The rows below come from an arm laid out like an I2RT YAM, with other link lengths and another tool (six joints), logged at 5 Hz.
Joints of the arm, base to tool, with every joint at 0 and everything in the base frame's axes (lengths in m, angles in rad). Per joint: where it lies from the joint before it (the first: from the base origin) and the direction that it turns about. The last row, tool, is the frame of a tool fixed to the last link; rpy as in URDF.
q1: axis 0 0 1 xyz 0 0 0.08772
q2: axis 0 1 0 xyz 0.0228 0.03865 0.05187
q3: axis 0 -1 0 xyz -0.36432 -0.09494 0
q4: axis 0 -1 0 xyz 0.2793 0.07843 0.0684
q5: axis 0 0 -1 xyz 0.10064 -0.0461 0.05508
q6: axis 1 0 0 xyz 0.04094 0 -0.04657
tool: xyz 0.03 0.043 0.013 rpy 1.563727 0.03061 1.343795
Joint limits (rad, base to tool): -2.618..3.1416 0..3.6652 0..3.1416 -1.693..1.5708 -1.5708..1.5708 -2.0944..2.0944
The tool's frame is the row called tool.
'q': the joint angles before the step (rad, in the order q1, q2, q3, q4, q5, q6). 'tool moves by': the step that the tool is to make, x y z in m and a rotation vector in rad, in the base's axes. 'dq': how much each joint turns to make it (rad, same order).
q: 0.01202, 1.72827, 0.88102, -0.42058, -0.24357, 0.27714
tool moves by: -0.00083, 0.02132, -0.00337, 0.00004, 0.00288, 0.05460
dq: 0.05378, 0.01070, 0.00002, 0.00762, -0.00039, -0.00076
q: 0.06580, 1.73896, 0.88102, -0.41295, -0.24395, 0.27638
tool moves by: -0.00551, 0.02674, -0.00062, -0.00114, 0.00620, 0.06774
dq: 0.06867, 0.00038, 0.00002, -0.00574, 0.00076, 0.00076
